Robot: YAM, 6 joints.
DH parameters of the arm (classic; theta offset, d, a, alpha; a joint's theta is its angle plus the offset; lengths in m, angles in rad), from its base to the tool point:
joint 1: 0 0.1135 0.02 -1.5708
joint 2: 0 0 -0.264 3.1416
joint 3: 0.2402 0 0.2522 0
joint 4: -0.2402 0 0.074 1.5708
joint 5: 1.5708 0 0 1.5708
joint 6: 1.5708 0.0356 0 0
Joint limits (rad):
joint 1: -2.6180..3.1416
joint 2: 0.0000..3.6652
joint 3: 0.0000..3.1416
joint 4: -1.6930..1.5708
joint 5: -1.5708..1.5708
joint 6: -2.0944..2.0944
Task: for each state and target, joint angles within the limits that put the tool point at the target. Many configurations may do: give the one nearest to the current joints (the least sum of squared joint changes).
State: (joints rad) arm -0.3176 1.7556 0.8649 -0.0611 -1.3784 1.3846
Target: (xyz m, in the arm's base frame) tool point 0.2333 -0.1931 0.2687
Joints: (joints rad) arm -0.8076 1.4542 0.9545 -0.0583 -1.4053 1.3846
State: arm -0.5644 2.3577 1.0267 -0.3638 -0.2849 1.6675
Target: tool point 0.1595 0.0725 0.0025
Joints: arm 0.3356 2.1532 0.6127 -0.6116 -0.4640 1.6675
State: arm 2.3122 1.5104 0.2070 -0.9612 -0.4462 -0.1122
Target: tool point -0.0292 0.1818 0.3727
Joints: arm 1.6637 0.9314 1.1154 -0.7372 -0.3499 -0.1122
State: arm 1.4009 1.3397 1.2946 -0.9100 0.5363 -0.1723
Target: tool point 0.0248 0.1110 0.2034
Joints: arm 1.4948 0.9893 0.6462 -1.3539 0.4755 -0.1723
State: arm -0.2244 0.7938 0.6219 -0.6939 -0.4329 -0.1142
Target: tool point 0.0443 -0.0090 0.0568
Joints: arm -0.4013 0.9335 0.0000 -0.7537 -0.2562 -0.1142
